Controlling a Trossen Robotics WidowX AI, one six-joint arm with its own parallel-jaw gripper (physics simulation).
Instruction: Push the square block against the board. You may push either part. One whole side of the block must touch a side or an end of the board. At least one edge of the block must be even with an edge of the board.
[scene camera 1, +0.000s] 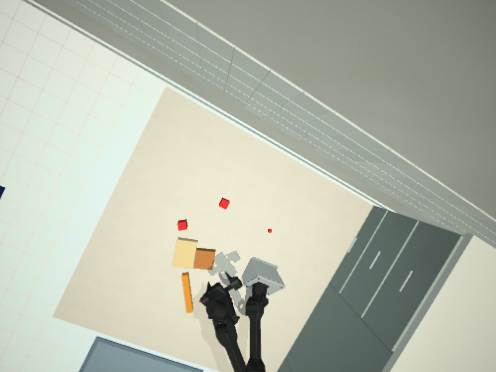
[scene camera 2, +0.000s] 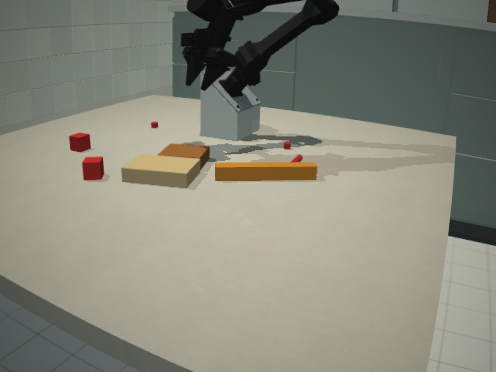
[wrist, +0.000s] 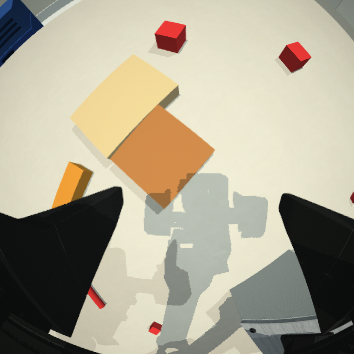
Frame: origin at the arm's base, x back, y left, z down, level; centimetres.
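Seen in the pictures: gripper, fingertip midpoint: (scene camera 1: 217, 276) (scene camera 2: 194, 87) (wrist: 204, 198); arm's base, origin of the base link: (scene camera 1: 260, 285) (scene camera 2: 230, 88) (wrist: 307, 344).
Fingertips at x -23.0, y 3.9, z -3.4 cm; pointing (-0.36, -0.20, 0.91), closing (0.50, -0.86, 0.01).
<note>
Pixels of each thing's top centre, then the offset from my fingertips to it.
- pale tan board, middle of its top: (wrist: 119, 99) (scene camera 2: 161, 163) (scene camera 1: 184, 254) dx -16.8, dy +3.2, dz +14.0 cm
- brown square block, middle of its top: (wrist: 160, 153) (scene camera 2: 184, 150) (scene camera 1: 204, 260) dx -6.4, dy +1.5, dz +14.0 cm
- orange bar, middle of its top: (wrist: 52, 227) (scene camera 2: 266, 164) (scene camera 1: 187, 294) dx -4.8, dy +22.5, dz +14.1 cm
- red rod, middle of its top: (wrist: 86, 291) (scene camera 2: 295, 159) dx +7.5, dy +24.0, dz +15.8 cm
The pale tan board (scene camera 1: 185, 253) (scene camera 2: 161, 164) (wrist: 125, 102) lies flat on the table. The brown square block (scene camera 1: 204, 259) (scene camera 2: 185, 151) (wrist: 162, 152) lies flat beside it, one whole side along the board's long side, with no gap visible. In the wrist view their lower-left edges look even; at the other end the board extends past the block. My gripper (scene camera 1: 220, 290) (scene camera 2: 196, 86) (wrist: 204, 198) is open and empty, raised above the table and apart from both parts. Its shadow falls across the block's near corner.
An orange bar (scene camera 1: 187, 292) (scene camera 2: 265, 171) (wrist: 72, 182) lies near the board. Red cubes (scene camera 1: 182, 225) (scene camera 2: 93, 168) (wrist: 170, 36) stand beyond it. A grey slanted box (scene camera 1: 262, 272) (scene camera 2: 220, 117) (wrist: 275, 287) stands beside the arm. A red rod (scene camera 2: 298, 159) (wrist: 97, 297) lies on the near side.
</note>
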